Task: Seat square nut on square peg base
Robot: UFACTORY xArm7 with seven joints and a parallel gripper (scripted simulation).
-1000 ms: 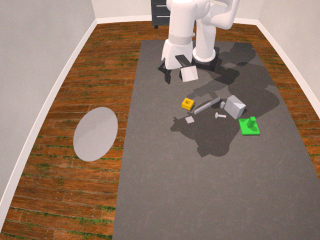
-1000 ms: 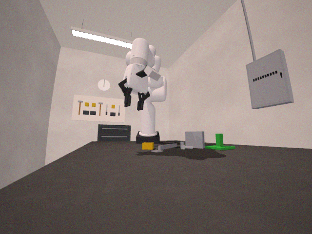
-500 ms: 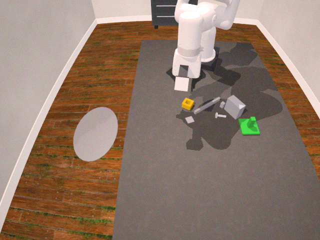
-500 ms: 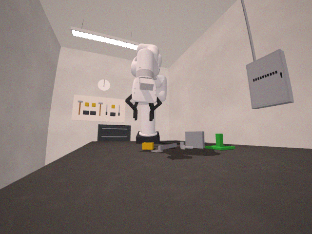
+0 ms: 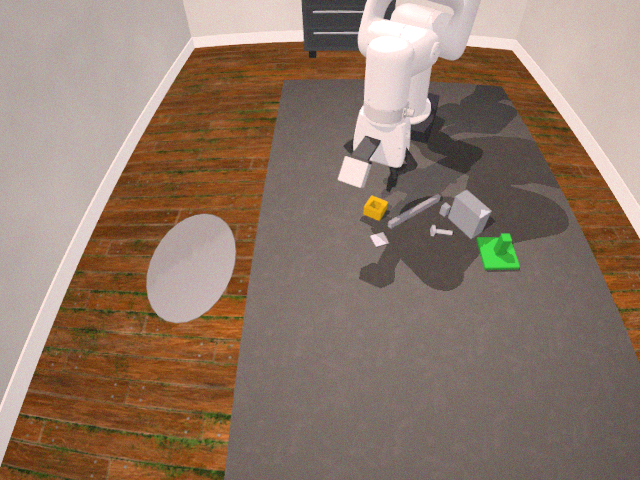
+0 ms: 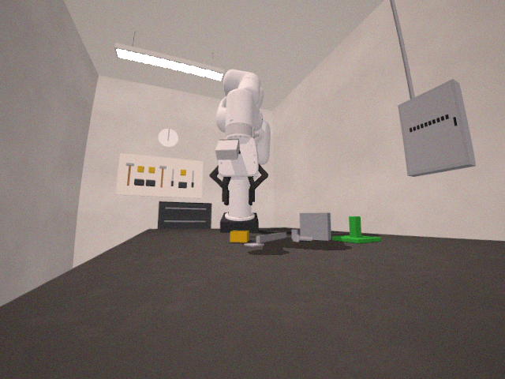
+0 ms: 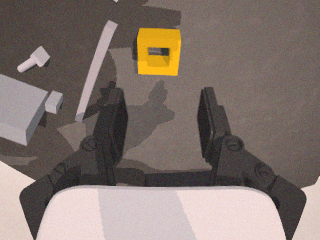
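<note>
My hand is 210 mm to the right of the grey block, 70 mm above it and 20 mm short of it. Round my hand: bolt: 140 mm to the left, 100 mm below, 50 mm ahead; flat square: 100 mm below, 80 mm ahead, 20 mm to the left; grey bar: 100 mm below, 90 mm to the left, 10 mm behind.
</note>
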